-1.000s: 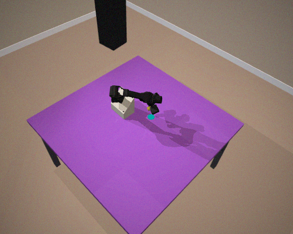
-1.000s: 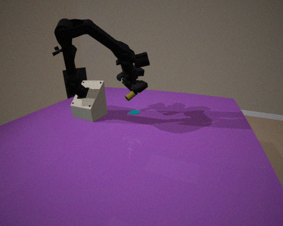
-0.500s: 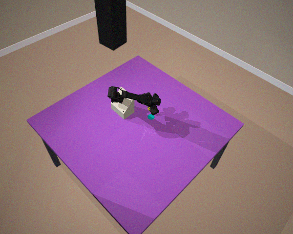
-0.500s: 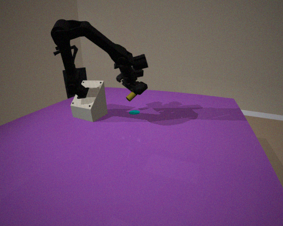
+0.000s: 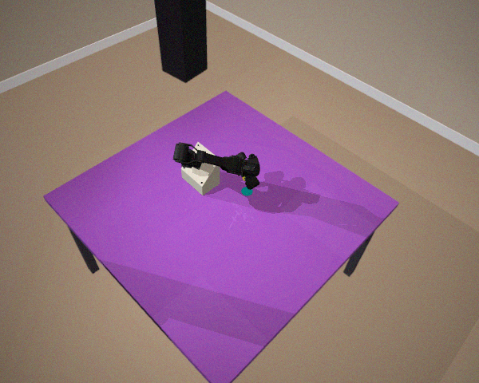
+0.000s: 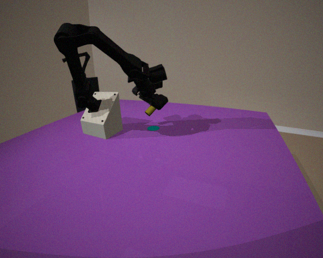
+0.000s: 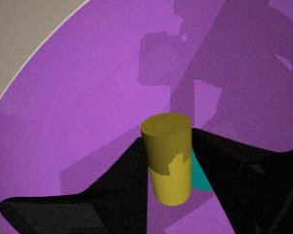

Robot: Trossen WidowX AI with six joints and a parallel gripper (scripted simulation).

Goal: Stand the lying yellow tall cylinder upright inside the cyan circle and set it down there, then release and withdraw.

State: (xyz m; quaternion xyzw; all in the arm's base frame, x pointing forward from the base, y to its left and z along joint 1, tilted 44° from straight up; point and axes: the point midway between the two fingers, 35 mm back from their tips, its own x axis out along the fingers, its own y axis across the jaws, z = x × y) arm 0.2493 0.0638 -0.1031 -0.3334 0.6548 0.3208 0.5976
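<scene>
Right now my gripper tip is 4 cm to the left of the cyan circle and 10 cm above it. Also, from my gripper tip: yellow tall cylinder 1 cm behind, 1 cm to the right, 1 cm below.
</scene>
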